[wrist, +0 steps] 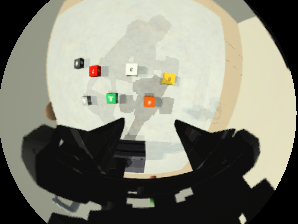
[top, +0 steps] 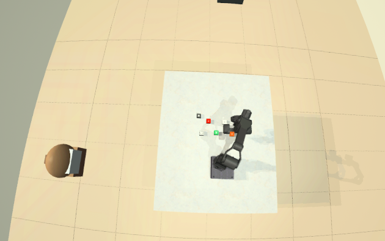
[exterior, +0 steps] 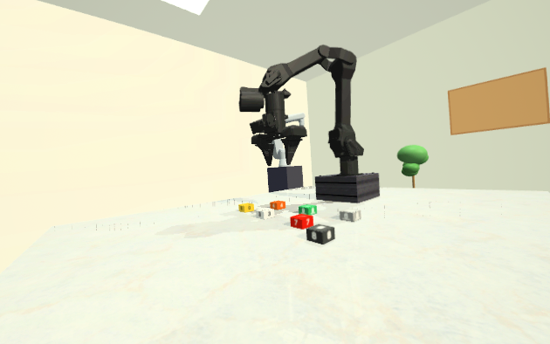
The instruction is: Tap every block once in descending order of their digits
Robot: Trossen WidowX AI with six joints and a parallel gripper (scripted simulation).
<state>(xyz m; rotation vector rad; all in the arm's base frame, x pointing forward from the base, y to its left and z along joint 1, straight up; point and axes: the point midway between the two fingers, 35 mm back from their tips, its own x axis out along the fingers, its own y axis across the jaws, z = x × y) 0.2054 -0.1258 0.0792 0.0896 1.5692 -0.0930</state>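
The green block lies 30 mm ahead of my gripper tip, 110 mm to the left of it and 120 mm below it. The rest, counted from my gripper tip: white block (100 mm ahead, 40 mm to the left, 120 mm below); yellow block (70 mm ahead, 70 mm to the right, 120 mm below); orange block (10 mm ahead, 10 mm to the right, 120 mm below).
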